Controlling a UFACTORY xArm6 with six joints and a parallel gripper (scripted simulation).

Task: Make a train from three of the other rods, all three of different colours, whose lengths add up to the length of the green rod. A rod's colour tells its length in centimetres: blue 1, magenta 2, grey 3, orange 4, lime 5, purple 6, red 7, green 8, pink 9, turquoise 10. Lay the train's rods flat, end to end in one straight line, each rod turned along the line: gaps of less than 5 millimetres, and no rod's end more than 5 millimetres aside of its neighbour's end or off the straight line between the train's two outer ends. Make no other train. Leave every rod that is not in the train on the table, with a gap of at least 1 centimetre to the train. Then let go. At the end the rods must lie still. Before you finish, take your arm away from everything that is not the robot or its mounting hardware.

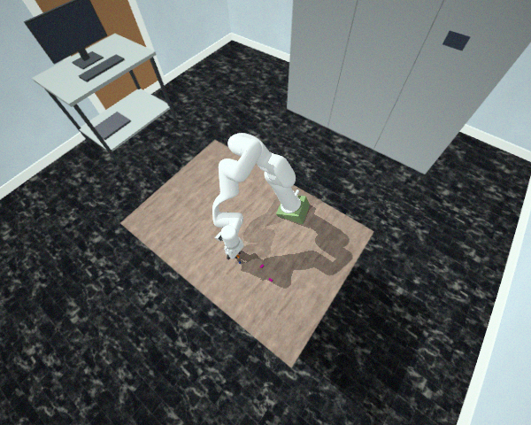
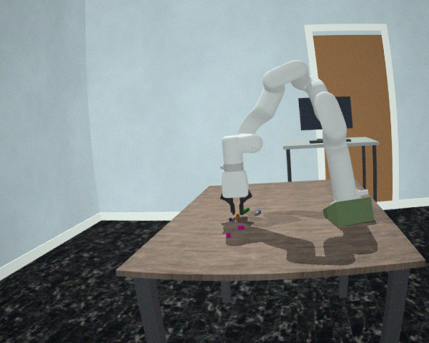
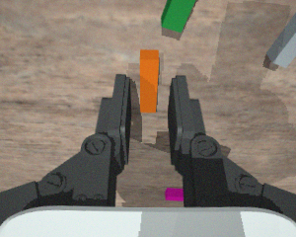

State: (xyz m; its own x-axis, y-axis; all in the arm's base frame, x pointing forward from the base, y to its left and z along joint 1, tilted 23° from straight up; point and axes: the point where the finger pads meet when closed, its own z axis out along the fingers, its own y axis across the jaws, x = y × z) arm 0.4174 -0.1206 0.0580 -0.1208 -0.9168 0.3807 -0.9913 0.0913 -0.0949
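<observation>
Right now my hand is 3 cm above the orange rod. The rest, counted from my hand: green rod 3 cm behind, 7 cm to the right, 3 cm below; grey rod 8 cm behind, 2 cm to the right, 3 cm below.
</observation>
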